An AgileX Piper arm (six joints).
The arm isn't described. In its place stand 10 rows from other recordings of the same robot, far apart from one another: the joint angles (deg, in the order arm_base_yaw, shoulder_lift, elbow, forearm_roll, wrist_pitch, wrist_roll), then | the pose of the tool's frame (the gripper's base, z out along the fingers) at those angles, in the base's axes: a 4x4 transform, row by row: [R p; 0 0 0 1], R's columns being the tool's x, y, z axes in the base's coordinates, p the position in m.
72.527, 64.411, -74.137, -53.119, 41.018, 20.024 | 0.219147 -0.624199 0.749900 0.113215; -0.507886 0.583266 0.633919 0.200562; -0.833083 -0.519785 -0.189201 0.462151; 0 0 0 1
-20.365, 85.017, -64.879, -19.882, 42.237, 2.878 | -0.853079 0.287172 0.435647 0.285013; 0.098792 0.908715 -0.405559 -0.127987; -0.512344 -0.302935 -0.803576 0.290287; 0 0 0 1
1.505, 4.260, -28.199, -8.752, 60.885, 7.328 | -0.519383 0.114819 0.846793 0.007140; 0.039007 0.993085 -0.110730 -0.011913; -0.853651 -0.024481 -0.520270 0.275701; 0 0 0 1
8.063, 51.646, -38.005, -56.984, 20.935, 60.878 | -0.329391 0.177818 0.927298 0.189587; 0.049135 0.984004 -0.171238 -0.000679; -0.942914 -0.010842 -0.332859 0.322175; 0 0 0 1
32.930, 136.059, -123.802, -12.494, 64.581, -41.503 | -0.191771 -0.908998 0.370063 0.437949; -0.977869 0.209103 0.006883 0.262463; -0.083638 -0.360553 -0.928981 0.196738; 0 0 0 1
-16.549, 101.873, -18.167, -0.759, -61.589, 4.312 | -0.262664 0.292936 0.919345 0.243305; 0.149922 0.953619 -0.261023 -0.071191; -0.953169 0.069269 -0.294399 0.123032; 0 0 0 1
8.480, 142.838, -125.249, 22.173, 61.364, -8.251 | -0.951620 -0.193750 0.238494 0.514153; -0.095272 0.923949 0.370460 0.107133; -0.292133 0.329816 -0.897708 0.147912; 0 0 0 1
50.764, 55.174, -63.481, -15.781, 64.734, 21.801 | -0.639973 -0.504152 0.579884 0.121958; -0.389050 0.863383 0.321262 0.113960; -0.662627 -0.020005 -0.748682 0.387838; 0 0 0 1
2.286, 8.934, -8.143, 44.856, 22.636, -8.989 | -0.344625 -0.135467 0.928914 0.060035; 0.518907 0.797121 0.308761 0.027119; -0.782284 0.588427 -0.204413 0.226715; 0 0 0 1
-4.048, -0.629, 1.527, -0.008, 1.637, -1.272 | 0.041252 0.071535 0.996585 0.056503; -0.025313 0.997188 -0.070531 -0.003999; -0.998828 -0.022318 0.042946 0.202271; 0 0 0 1
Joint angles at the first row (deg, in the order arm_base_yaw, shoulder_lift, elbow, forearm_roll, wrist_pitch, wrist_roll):
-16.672, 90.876, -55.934, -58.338, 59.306, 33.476
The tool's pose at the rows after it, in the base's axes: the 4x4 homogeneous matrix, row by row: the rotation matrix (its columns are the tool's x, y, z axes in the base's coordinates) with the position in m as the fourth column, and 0 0 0 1 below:
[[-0.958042 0.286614 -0.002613 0.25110], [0.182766 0.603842 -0.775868 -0.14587], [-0.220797 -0.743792 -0.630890 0.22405], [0 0 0 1]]
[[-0.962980 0.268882 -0.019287 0.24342], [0.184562 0.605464 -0.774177 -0.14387], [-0.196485 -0.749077 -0.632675 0.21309], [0 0 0 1]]
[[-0.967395 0.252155 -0.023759 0.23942], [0.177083 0.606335 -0.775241 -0.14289], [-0.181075 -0.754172 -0.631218 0.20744], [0 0 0 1]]
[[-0.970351 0.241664 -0.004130 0.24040], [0.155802 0.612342 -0.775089 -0.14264], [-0.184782 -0.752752 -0.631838 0.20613], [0 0 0 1]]
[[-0.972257 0.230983 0.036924 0.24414], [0.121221 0.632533 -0.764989 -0.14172], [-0.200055 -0.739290 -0.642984 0.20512], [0 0 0 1]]
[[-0.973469 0.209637 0.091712 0.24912], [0.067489 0.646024 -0.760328 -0.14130], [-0.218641 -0.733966 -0.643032 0.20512], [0 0 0 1]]
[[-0.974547 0.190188 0.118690 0.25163], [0.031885 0.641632 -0.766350 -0.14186], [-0.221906 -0.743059 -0.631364 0.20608], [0 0 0 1]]
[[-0.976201 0.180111 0.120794 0.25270], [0.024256 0.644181 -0.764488 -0.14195], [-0.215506 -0.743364 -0.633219 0.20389], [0 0 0 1]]
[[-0.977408 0.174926 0.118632 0.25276], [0.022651 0.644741 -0.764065 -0.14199], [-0.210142 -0.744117 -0.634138 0.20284], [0 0 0 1]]
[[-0.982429 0.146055 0.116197 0.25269], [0.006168 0.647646 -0.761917 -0.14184], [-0.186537 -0.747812 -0.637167 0.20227], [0 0 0 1]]
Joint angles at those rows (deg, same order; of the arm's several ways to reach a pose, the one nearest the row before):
-16.671, 90.876, -51.534, -61.932, 57.477, 36.649
-16.671, 90.875, -48.673, -62.995, 56.993, 38.302
-16.671, 90.875, -47.104, -63.905, 56.568, 38.986
-16.672, 90.876, -46.761, -64.646, 55.382, 39.031
-16.671, 90.876, -46.762, -64.916, 52.887, 38.582
-16.673, 90.875, -46.761, -66.460, 49.976, 38.344
-16.672, 90.898, -46.761, -68.262, 48.910, 38.344
-16.671, 91.320, -46.716, -68.541, 48.562, 38.285
-16.671, 91.492, -46.658, -68.586, 48.562, 38.175
-16.671, 91.559, -46.657, -68.303, 48.562, 36.369

